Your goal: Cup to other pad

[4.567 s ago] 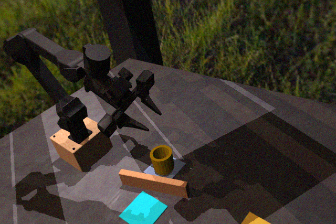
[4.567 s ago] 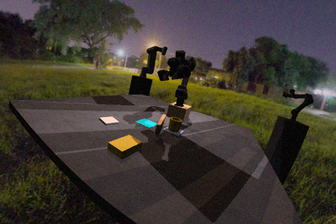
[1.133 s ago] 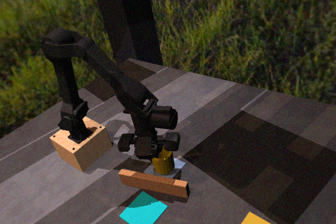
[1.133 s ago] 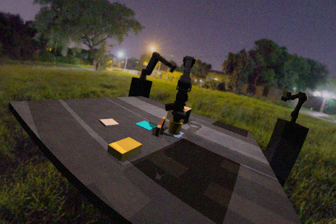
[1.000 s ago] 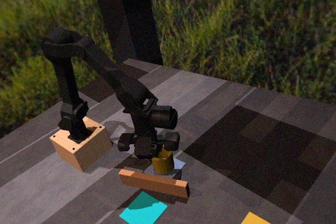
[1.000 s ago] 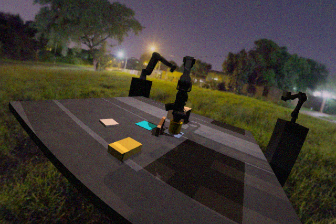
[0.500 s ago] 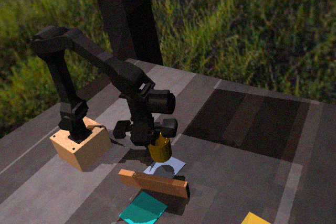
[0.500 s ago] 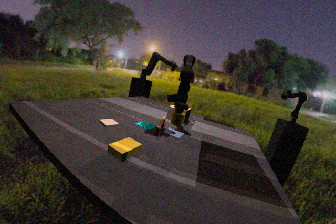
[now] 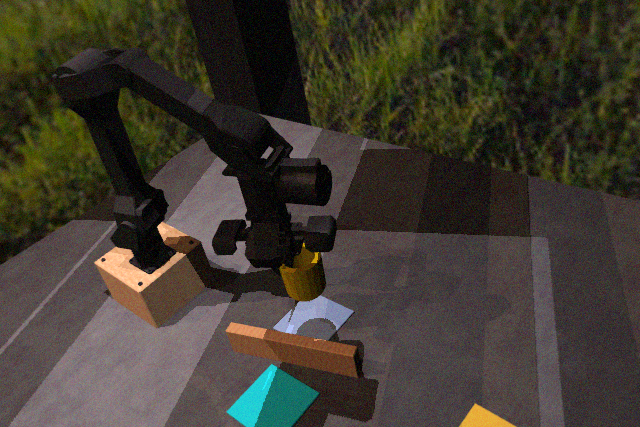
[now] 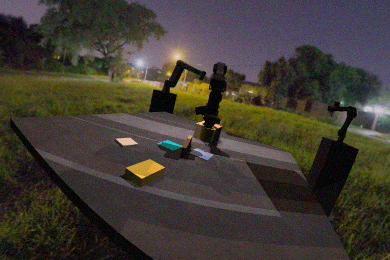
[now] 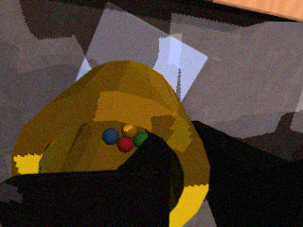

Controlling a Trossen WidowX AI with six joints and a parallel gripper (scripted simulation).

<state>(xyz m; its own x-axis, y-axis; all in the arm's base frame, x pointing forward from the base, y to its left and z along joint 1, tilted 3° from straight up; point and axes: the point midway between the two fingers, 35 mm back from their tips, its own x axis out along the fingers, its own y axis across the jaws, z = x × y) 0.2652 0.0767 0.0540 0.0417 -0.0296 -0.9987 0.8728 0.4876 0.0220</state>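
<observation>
The cyan pad lies 14 cm to the right of my gripper tip, 12 cm below it and 7 cm ahead of it. Also, from my gripper tip: cup (2 cm ahead, 1 cm to the left); light blue pad (12 cm below, 2 cm ahead, 1 cm to the left); wooden bar (9 cm below, 7 cm to the right, 5 cm ahead).
</observation>
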